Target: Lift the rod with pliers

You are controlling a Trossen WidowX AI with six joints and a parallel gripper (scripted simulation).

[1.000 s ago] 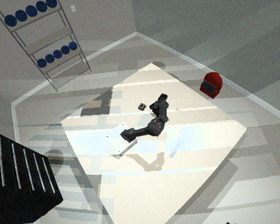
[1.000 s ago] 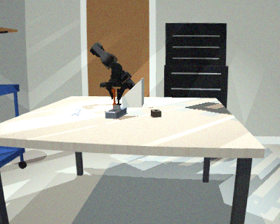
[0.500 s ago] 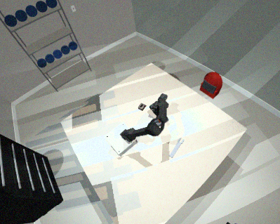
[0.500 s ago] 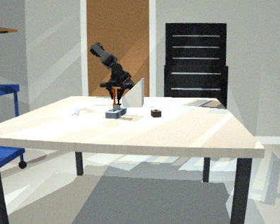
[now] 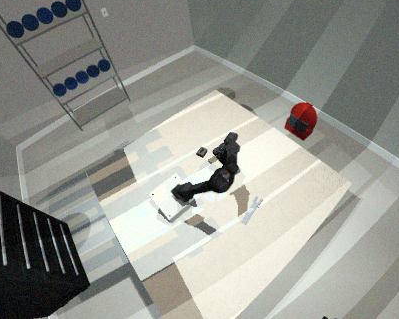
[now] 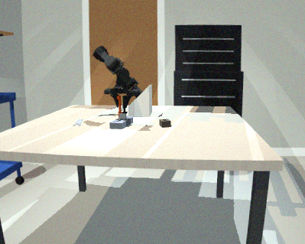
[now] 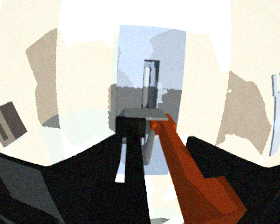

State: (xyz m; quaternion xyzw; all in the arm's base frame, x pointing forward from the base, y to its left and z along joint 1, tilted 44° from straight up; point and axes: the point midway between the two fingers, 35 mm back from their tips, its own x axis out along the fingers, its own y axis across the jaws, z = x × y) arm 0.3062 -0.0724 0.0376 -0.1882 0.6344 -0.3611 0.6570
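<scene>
Now: gripper tip 8 cm above the grey channel block. From my gripper tip the other things lie so: holster (23 cm to the left, 9 cm below, 2 cm ahead); flat forked metal piece (26 cm to the right, 10 cm below, 5 cm behind).
</scene>
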